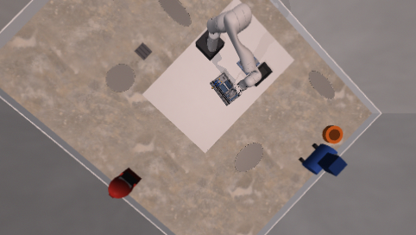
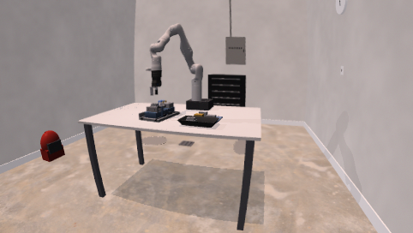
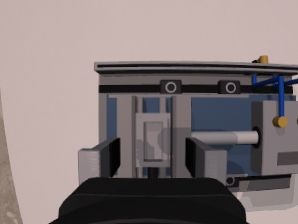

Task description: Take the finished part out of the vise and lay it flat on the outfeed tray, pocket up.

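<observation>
Right now the screw rod is 12 cm below my hand and 9 cm behind it. From my hand the other things lie so: orange block 32 cm to the left, 17 cm below, 8 cm behind; then blue plate 37 cm to the left, 19 cm below, 12 cm behind; then vise 16 cm below, 7 cm behind.
</observation>
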